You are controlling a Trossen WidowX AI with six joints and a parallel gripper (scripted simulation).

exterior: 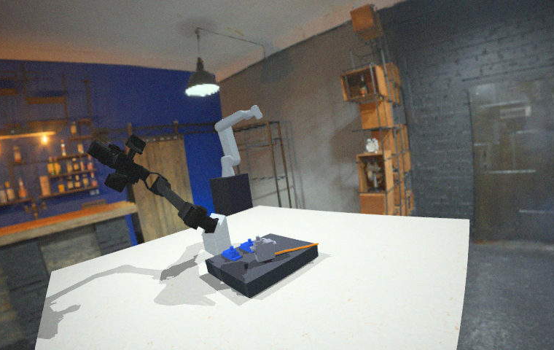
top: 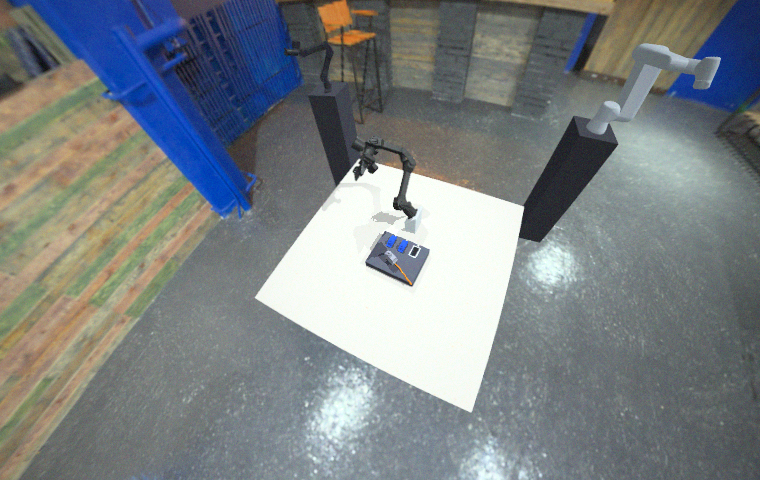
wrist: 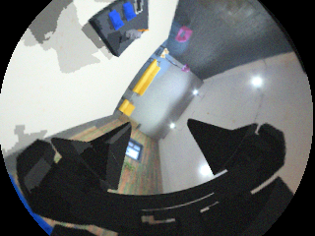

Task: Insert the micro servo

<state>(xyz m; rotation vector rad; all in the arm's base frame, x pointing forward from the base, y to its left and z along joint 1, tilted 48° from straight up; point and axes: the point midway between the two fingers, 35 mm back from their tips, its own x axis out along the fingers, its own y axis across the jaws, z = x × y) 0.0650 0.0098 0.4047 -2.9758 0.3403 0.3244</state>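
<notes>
Right now the dark deck is 250 mm ahead of my gripper tip, 260 mm to the left of it and 370 mm below it.
</notes>
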